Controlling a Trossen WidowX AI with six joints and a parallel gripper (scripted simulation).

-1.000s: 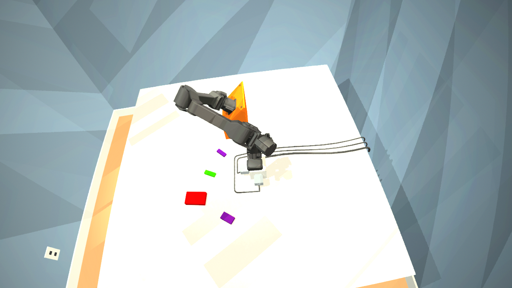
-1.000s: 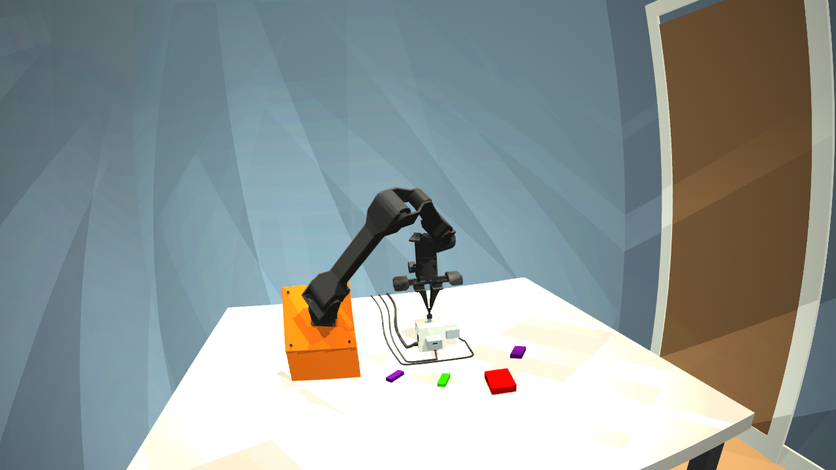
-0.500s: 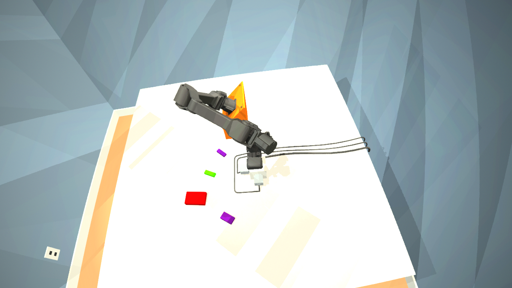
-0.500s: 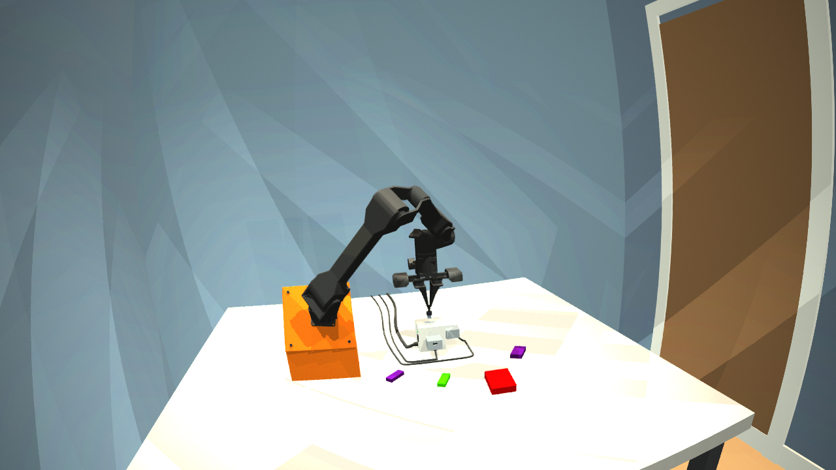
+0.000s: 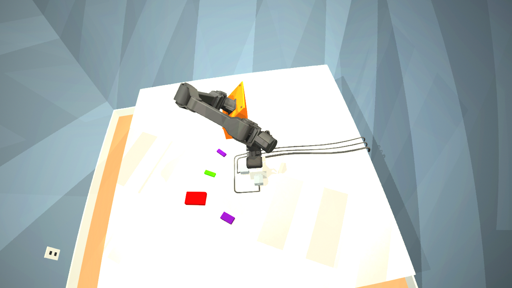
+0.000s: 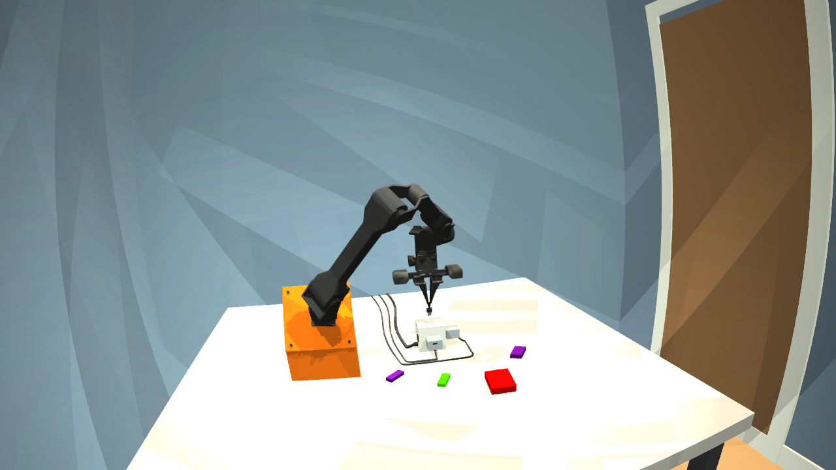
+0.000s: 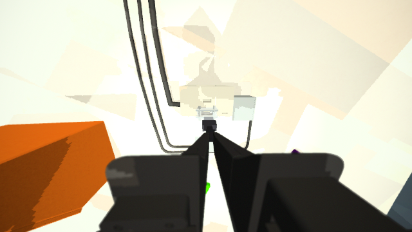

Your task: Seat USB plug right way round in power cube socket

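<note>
The black USB plug is 2 cm below my gripper tip. Also, from my gripper tip: metal-rimmed socket 7 cm below, 1 cm to the left; then green block 23 cm to the right, 13 cm below; then red block 28 cm to the right, 13 cm below, 13 cm ahead.
</note>
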